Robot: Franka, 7 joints.
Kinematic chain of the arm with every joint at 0, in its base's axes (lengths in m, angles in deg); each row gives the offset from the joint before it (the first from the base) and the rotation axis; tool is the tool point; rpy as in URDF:
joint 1: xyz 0 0 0.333 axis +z
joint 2: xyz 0 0 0 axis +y
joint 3: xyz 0 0 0.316 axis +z
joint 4: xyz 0.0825 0 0 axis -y
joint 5: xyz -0.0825 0 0.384 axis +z
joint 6: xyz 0 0 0 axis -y
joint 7: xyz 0.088 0 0 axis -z
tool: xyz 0 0 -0.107 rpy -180 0 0
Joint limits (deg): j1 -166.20..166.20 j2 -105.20..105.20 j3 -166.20..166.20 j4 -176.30..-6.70 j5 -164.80..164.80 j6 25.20..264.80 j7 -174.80..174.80
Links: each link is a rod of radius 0.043 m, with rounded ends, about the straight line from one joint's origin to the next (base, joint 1, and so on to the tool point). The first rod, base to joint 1, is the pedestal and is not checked.
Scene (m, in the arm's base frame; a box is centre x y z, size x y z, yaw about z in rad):
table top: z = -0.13
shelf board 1: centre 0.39 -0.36 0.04 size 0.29 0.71 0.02 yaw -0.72
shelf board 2: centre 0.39 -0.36 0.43 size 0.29 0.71 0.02 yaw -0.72
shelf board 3: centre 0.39 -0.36 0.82 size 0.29 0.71 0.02 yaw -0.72
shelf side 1: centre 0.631 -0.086 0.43 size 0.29 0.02 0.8 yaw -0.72
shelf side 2: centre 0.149 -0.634 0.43 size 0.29 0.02 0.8 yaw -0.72
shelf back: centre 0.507 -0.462 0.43 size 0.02 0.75 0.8 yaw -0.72
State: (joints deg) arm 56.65 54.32 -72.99 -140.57 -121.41 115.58 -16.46
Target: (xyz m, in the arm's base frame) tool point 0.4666 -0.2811 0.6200
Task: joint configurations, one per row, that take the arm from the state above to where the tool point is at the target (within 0.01 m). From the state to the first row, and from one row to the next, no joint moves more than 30 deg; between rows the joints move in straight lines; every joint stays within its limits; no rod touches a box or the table.
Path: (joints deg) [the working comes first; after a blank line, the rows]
Joints at the target: 56.57 52.62 -105.06 -117.85 -121.92 106.62 -16.46
Straight joint move there: touches shelf board 2.

1: 48.57 67.03 -79.16 -152.48 -108.11 127.28 4.36
2: 40.49 79.75 -85.32 -164.39 -94.80 138.98 25.18
3: 32.41 92.46 -91.49 -176.30 -81.50 150.67 46.01
4: 23.29 88.66 -103.10 -169.45 -82.71 125.74 40.56
5: 14.16 84.85 -114.72 -162.59 -83.92 100.82 35.12
6: 5.04 81.05 -126.33 -155.74 -85.13 75.89 29.67
7: -4.08 77.24 -137.95 -148.89 -86.35 50.96 24.23
8: -13.21 73.43 -149.56 -142.03 -87.56 26.03 18.78
9: 10.05 66.50 -134.73 -133.97 -99.01 52.89 7.03
10: 33.31 59.56 -119.89 -125.91 -110.46 79.75 -4.71
11: 56.57 52.62 -105.06 -117.85 -121.92 106.62 -16.46

